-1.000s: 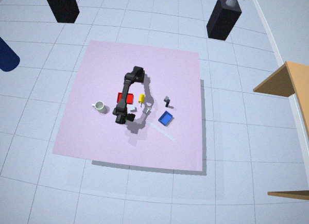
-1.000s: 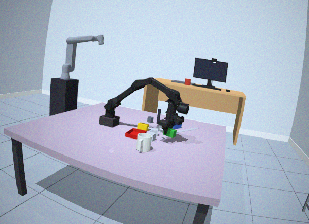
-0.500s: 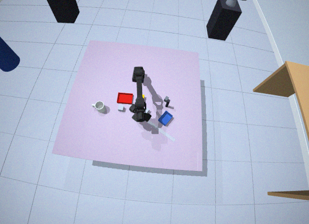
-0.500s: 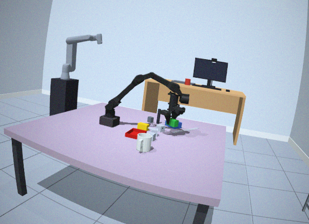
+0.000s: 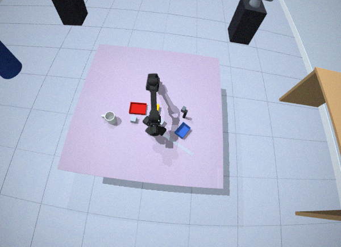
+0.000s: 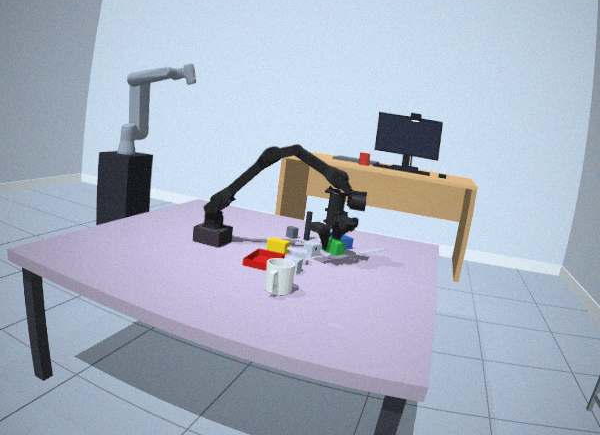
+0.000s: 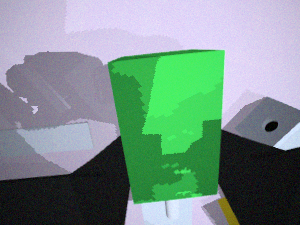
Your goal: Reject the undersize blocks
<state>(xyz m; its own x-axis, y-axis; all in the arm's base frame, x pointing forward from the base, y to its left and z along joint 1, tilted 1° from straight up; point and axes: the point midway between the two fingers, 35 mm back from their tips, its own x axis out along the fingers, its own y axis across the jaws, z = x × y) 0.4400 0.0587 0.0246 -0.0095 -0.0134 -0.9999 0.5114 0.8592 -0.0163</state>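
The yellow gauge is 160 mm behind my gripper tip, 30 mm below it and 10 mm to the right of it. From my gripper tip the other things lie so: steel block: 180 mm to the right, 80 mm behind, 30 mm below; green GO gauge: 20 mm above, 10 mm to the left, 10 mm behind; grey ruler: 200 mm to the left, 100 mm ahead, 50 mm below.
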